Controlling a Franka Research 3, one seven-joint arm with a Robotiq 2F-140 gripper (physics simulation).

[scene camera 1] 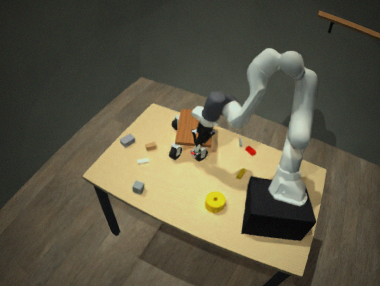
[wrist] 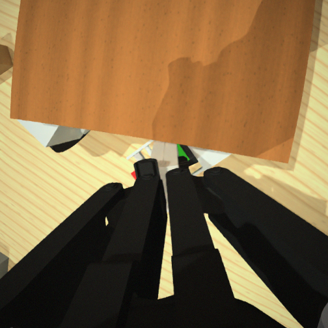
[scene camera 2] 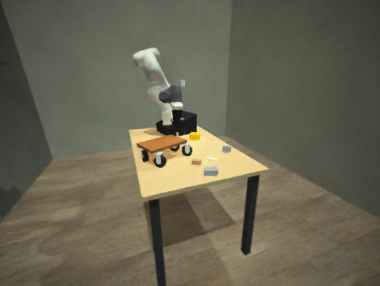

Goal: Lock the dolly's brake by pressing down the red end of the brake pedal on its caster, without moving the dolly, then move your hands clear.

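Note:
The dolly has a brown wooden deck [scene camera 1: 186,131] [scene camera 2: 162,144] [wrist: 150,65] on casters with black wheels, and its near edge looks slanted in the wrist view. The brake caster [scene camera 1: 201,156] is at the deck edge by the gripper, partly hidden. The pedal's green end [wrist: 182,152] shows beside the fingertips. Its red end [scene camera 1: 193,153] [wrist: 133,175] is mostly hidden behind the left finger in the wrist view. My gripper [scene camera 1: 200,145] [wrist: 167,152] is shut and empty, pointing down over the brake caster. A light grey tip [wrist: 163,152] extends beyond the fingers; its contact with the pedal cannot be told.
A second caster [scene camera 1: 175,151] [wrist: 65,137] stands along the same deck edge. A yellow ring [scene camera 1: 215,201] [scene camera 2: 195,136], a red block [scene camera 1: 250,150], a dark yellow block [scene camera 1: 241,173], a grey cube [scene camera 1: 138,187] [scene camera 2: 226,148] and an orange block [scene camera 1: 151,146] [scene camera 2: 196,161] are on the table.

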